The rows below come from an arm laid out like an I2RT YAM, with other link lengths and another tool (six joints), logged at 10 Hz.
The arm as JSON. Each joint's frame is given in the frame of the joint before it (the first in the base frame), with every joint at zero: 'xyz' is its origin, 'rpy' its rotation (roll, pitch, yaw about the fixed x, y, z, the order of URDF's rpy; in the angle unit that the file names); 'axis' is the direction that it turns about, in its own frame. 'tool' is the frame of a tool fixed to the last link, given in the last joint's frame.
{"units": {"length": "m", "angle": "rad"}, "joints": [
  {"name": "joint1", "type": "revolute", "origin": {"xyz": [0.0, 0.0, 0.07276], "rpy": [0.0, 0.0, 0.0]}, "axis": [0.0, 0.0, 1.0]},
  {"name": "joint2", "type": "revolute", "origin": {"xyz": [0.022, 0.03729, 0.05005], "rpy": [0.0, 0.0, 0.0]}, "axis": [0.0, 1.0, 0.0]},
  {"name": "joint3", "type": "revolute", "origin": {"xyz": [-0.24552, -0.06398, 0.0], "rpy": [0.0, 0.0, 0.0]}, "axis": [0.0, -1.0, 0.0]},
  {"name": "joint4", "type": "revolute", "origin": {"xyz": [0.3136, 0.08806, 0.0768], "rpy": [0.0, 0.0, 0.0]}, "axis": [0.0, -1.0, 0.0]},
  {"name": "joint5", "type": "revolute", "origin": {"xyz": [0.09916, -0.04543, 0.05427], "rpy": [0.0, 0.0, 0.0]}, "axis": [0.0, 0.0, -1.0]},
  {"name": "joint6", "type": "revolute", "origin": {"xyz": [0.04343, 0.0, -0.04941], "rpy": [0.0, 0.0, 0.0]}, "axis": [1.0, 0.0, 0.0]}
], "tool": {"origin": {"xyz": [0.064, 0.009, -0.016], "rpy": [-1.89, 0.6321, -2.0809]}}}
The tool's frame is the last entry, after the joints.
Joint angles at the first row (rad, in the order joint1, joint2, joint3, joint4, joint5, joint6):
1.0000, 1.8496, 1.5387, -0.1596, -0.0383, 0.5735
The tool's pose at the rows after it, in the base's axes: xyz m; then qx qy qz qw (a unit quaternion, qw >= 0):
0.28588 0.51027 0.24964 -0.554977 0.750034 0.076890 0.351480
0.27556 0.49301 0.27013 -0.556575 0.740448 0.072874 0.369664
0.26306 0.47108 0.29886 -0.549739 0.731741 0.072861 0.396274
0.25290 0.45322 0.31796 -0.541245 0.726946 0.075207 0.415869
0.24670 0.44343 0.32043 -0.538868 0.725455 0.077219 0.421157
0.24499 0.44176 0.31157 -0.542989 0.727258 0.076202 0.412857
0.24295 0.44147 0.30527 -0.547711 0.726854 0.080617 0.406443
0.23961 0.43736 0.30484 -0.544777 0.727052 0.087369 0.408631
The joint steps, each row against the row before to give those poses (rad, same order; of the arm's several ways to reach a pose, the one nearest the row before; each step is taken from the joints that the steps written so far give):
0.0000, -0.0477, -0.0321, -0.0008, 0.0087, -0.0263
0.0000, -0.0969, -0.0640, -0.0004, 0.0039, -0.0255
0.0000, -0.1217, -0.0702, 0.0027, 0.0110, -0.0153
0.0000, -0.0950, -0.0584, 0.0061, 0.0099, -0.0034
0.0000, -0.0507, -0.0466, 0.0084, 0.0008, 0.0007
0.0000, -0.0053, -0.0213, -0.0023, -0.0050, 0.0008
0.0000, -0.0023, -0.0156, 0.0026, -0.0141, 0.0042
0.0000, -0.0249, -0.0298, 0.0149, -0.0046, 0.0111

